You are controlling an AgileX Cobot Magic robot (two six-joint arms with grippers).
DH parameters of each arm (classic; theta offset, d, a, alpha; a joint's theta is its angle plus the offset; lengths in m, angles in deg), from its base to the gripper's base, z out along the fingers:
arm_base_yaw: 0 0.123 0 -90
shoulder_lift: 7.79 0 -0.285 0
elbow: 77.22 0 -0.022 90
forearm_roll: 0 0.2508 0 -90
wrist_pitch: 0 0 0.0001 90
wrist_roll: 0 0.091 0 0
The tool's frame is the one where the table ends.
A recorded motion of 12 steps. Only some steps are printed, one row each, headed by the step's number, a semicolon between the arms.
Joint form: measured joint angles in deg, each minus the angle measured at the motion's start. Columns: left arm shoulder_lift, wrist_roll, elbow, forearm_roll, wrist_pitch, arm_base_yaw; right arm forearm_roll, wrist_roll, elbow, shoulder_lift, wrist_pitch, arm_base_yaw.
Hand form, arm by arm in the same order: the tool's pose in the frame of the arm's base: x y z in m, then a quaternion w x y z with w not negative. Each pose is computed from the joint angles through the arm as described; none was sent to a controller.
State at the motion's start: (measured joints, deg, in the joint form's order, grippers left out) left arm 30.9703 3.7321 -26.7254 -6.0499 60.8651 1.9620; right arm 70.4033 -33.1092 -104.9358 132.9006 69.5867 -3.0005
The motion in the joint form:
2: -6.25 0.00 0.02 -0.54 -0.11 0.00; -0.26 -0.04 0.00 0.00 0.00 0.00
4: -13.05 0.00 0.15 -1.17 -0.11 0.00; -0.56 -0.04 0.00 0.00 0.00 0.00
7: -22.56 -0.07 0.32 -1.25 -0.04 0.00; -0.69 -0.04 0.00 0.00 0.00 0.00
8: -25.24 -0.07 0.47 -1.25 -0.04 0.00; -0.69 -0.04 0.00 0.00 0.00 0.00
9: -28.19 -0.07 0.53 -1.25 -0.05 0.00; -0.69 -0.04 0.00 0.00 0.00 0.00
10: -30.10 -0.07 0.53 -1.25 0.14 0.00; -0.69 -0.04 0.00 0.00 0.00 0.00
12: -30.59 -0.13 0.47 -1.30 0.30 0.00; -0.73 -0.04 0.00 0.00 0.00 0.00
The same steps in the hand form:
2: 0.0598 -0.0071 0.2555 0.31275 0.00356 0.94895 -0.04091; 0.4814 0.0551 0.1869 0.14826 -0.00771 0.84531 0.51323
4: 0.0438 -0.0085 0.2611 0.36753 0.00580 0.92894 -0.04418; 0.4812 0.0550 0.1865 0.14761 -0.00886 0.84656 0.51135
7: 0.0205 -0.0094 0.2654 0.44132 0.00986 0.89631 -0.04197; 0.4811 0.0549 0.1863 0.14733 -0.00936 0.84709 0.51053
8: 0.0140 -0.0096 0.2654 0.46099 0.01112 0.88639 -0.04106; 0.4811 0.0549 0.1863 0.14733 -0.00936 0.84709 0.51053
9: 0.0068 -0.0099 0.2656 0.48324 0.01254 0.87448 -0.04000; 0.4811 0.0549 0.1863 0.14733 -0.00936 0.84709 0.51053
10: 0.0019 -0.0101 0.2655 0.49630 0.01360 0.86715 -0.03936; 0.4811 0.0549 0.1863 0.14733 -0.00936 0.84709 0.51053
12: 0.0004 -0.0102 0.2656 0.49923 0.01352 0.86544 -0.03990; 0.4811 0.0549 0.1863 0.14724 -0.00952 0.84726 0.51028

